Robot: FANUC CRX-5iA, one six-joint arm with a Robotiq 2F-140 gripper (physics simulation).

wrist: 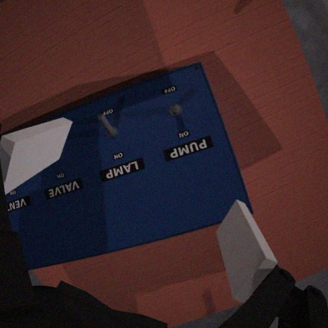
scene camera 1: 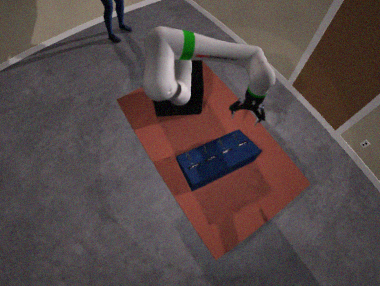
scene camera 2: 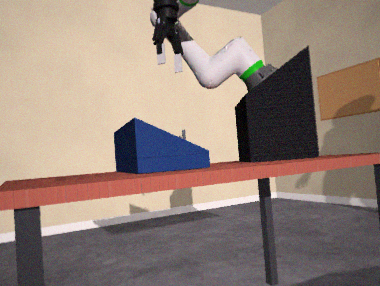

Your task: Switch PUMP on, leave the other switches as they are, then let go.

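Where they show: gripper, between the fingertips: (scene camera 1: 243,120) (scene camera 2: 170,68); arm's base, origin of its link: (scene camera 2: 261,83).
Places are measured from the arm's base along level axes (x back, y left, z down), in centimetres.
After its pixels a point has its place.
Observation:
The blue sloped switch box (scene camera 1: 218,172) {z 18.2, x -59.0, y -32.1 cm} (scene camera 2: 165,150) {z 29.4, x -63.6, y 1.5 cm} (wrist: 150,220) lies on the red table top. In the wrist view its labels read upside down. The PUMP lever (wrist: 175,109) shows nearly end on; it seems to tilt toward ON, its dark shadow running that way. The LAMP lever (wrist: 108,125) leans toward OFF. The VALVE and VENT levers are hidden behind a finger in the wrist view; in scene camera 1 they show too faintly to judge well. My gripper (scene camera 1: 248,118) {z -1.1, x -53.1, y -4.6 cm} (scene camera 2: 170,64) {z -1.1, x -53.1, y -4.6 cm} (wrist: 146,179) is wide open and empty, above the box and apart from the levers.
The black sloped pedestal (scene camera 1: 197,95) {z 12.4, x -15.6, y 0.0 cm} (scene camera 2: 280,120) {z 19.5, x -8.5, y 12.8 cm} carries the arm's base behind the box. The red table (scene camera 1: 220,245) {z 36.3, x -88.5, y -63.1 cm} (scene camera 2: 75,189) {z 37.4, x -101.4, y 15.4 cm} bears both. A person's legs (scene camera 1: 110,22) show beyond the table in scene camera 1.

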